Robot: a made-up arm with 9 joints. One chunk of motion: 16 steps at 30 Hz.
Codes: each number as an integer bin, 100 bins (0 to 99) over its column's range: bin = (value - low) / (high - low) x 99, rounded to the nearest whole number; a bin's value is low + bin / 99 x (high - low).
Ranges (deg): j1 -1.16..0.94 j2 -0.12..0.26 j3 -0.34..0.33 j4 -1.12..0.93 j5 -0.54..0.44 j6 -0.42..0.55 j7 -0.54..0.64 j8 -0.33..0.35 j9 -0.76..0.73
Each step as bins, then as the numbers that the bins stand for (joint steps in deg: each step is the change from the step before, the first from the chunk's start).
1 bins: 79 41 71 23 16 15 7 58 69
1 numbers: 0.516 0.037 0.141 -0.644 -0.382 -0.273 -0.457 0.068 0.278
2 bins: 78 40 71 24 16 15 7 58 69
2 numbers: 0.495 0.034 0.141 -0.623 -0.382 -0.273 -0.457 0.068 0.278
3 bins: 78 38 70 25 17 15 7 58 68
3 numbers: 0.495 0.026 0.134 -0.602 -0.372 -0.273 -0.457 0.068 0.263
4 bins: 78 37 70 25 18 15 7 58 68
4 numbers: 0.495 0.022 0.134 -0.602 -0.362 -0.273 -0.457 0.068 0.263
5 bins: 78 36 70 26 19 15 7 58 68
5 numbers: 0.495 0.018 0.134 -0.582 -0.352 -0.273 -0.457 0.068 0.263
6 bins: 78 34 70 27 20 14 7 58 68
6 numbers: 0.495 0.011 0.134 -0.561 -0.342 -0.283 -0.457 0.068 0.263
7 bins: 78 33 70 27 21 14 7 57 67
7 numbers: 0.495 0.007 0.134 -0.561 -0.332 -0.283 -0.457 0.062 0.248
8 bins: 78 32 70 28 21 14 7 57 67
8 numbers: 0.495 0.003 0.134 -0.540 -0.332 -0.283 -0.457 0.062 0.248
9 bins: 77 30 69 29 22 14 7 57 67
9 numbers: 0.473 -0.005 0.127 -0.519 -0.322 -0.283 -0.457 0.062 0.248
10 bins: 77 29 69 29 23 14 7 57 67
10 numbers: 0.473 -0.009 0.127 -0.519 -0.312 -0.283 -0.457 0.062 0.248
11 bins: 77 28 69 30 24 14 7 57 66
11 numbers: 0.473 -0.013 0.127 -0.499 -0.302 -0.283 -0.457 0.062 0.233
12 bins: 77 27 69 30 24 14 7 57 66
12 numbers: 0.473 -0.016 0.127 -0.499 -0.302 -0.283 -0.457 0.062 0.233
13 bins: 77 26 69 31 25 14 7 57 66
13 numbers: 0.473 -0.020 0.127 -0.478 -0.293 -0.283 -0.457 0.062 0.233
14 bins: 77 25 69 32 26 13 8 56 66
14 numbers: 0.473 -0.024 0.127 -0.457 -0.283 -0.293 -0.445 0.055 0.233
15 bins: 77 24 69 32 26 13 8 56 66
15 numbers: 0.473 -0.028 0.127 -0.457 -0.283 -0.293 -0.445 0.055 0.233
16 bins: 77 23 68 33 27 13 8 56 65
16 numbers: 0.473 -0.032 0.120 -0.437 -0.273 -0.293 -0.445 0.055 0.218
